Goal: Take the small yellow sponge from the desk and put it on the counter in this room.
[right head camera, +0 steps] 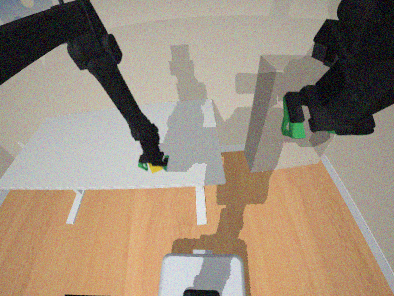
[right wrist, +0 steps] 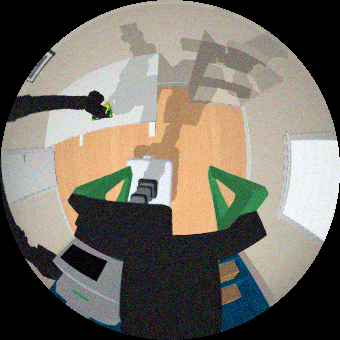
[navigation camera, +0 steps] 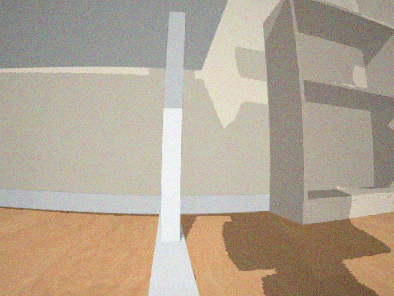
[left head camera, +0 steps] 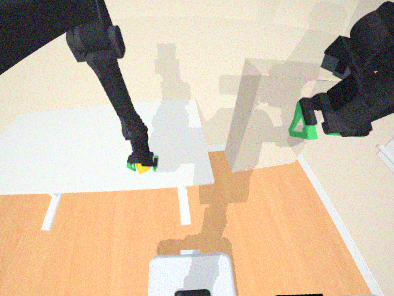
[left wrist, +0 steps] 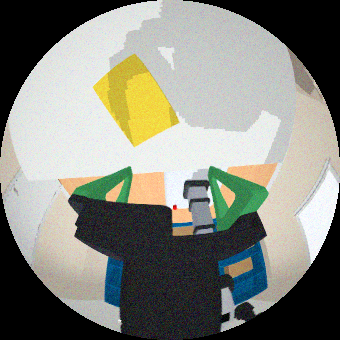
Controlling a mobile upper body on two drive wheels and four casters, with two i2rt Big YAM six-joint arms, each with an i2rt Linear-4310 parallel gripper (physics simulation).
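Frame: origin at the left arm's base, x back, y up, z left, level; millimetres.
Where they show: left gripper, fingertip midpoint: (right head camera: 156,170) (right wrist: 106,117) (left head camera: 145,170) (left wrist: 169,170); right gripper, fingertip midpoint: (right head camera: 305,130) (right wrist: 169,169) (left head camera: 308,132).
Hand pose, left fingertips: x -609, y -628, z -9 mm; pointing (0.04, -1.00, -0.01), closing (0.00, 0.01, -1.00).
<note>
Things, the pixels of their top centre, and the offset from my left fingertips. "spot": a spot on its surface instead. Level surfaces: height alone.
- small yellow sponge, middle of its top: (left wrist: 131,99) (left head camera: 140,160) (right head camera: 153,159) dx -82, dy -17, dz +40 mm
- white desk, its level: dy -62 mm
- white desk leg, surface spot: (navigation camera: 171,175) spot: dx -304, dy -579, dz -175 mm
The small yellow sponge (left head camera: 143,169) (right head camera: 156,169) (left wrist: 145,105) lies on the white desk (left head camera: 60,150) (right head camera: 85,150) (left wrist: 55,125), near its front edge. In the left wrist view it lies turned at a slant beyond the fingertips, a little to the left. My left gripper (left head camera: 143,164) (right head camera: 154,163) (left wrist: 169,170) is open above the desk, close to the sponge, and partly covers it in the head views. No part of the sponge shows between its fingers in the left wrist view. My right gripper (right wrist: 169,169) is open and empty, raised away from the desk. I cannot tell which surface is the counter.
A beige shelf unit (left head camera: 242,117) (right head camera: 259,117) (navigation camera: 285,115) stands against the wall right of the desk. A white desk leg (navigation camera: 171,175) stands upright ahead of the base. Blue units with brown panels (left wrist: 242,285) (right wrist: 245,280) show low in both wrist views.
</note>
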